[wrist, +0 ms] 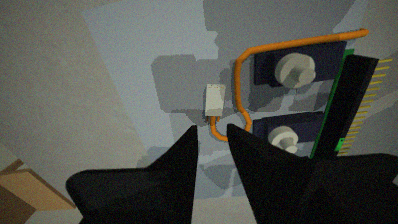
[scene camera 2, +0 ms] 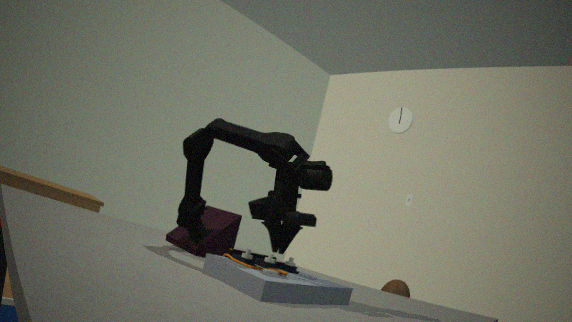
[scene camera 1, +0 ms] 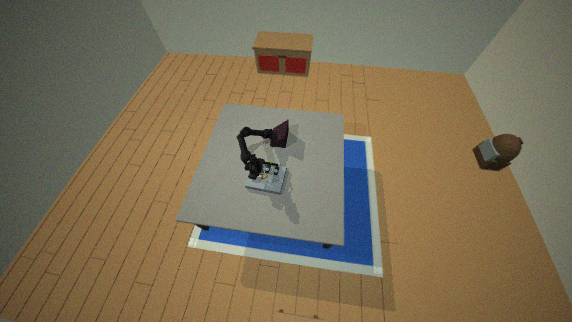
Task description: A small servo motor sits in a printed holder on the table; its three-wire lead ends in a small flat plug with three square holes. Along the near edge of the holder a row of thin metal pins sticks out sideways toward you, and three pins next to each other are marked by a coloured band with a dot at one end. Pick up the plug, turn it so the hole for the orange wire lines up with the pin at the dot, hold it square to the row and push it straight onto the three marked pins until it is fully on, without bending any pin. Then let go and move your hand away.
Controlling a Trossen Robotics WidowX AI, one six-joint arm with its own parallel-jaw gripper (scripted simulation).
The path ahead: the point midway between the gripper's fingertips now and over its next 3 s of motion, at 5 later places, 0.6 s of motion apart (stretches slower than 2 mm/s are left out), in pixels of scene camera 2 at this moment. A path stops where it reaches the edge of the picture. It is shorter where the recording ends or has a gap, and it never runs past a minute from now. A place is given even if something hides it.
My gripper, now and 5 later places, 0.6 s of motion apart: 277,253; 276,264; 274,271; 277,262; 279,245; 271,238
